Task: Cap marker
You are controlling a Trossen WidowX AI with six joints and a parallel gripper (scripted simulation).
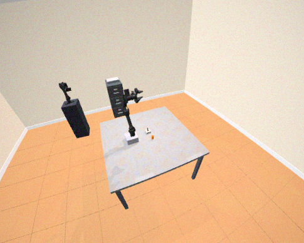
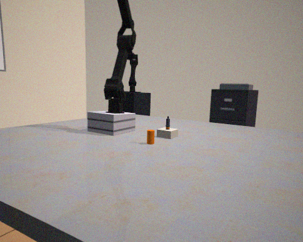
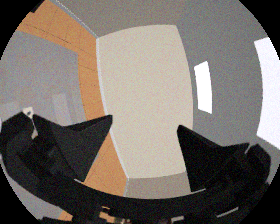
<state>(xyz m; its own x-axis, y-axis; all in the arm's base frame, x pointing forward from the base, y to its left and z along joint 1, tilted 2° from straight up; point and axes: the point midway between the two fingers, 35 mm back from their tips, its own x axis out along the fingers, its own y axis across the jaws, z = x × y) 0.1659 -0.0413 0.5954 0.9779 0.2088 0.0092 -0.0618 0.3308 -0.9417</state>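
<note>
Right now the orange cap is 7 cm ahead of my gripper tip, 7 cm to the right of it and 66 cm below it. Also, from my gripper tip: white holder block (5 cm ahead, 9 cm to the left, 67 cm below).
</note>
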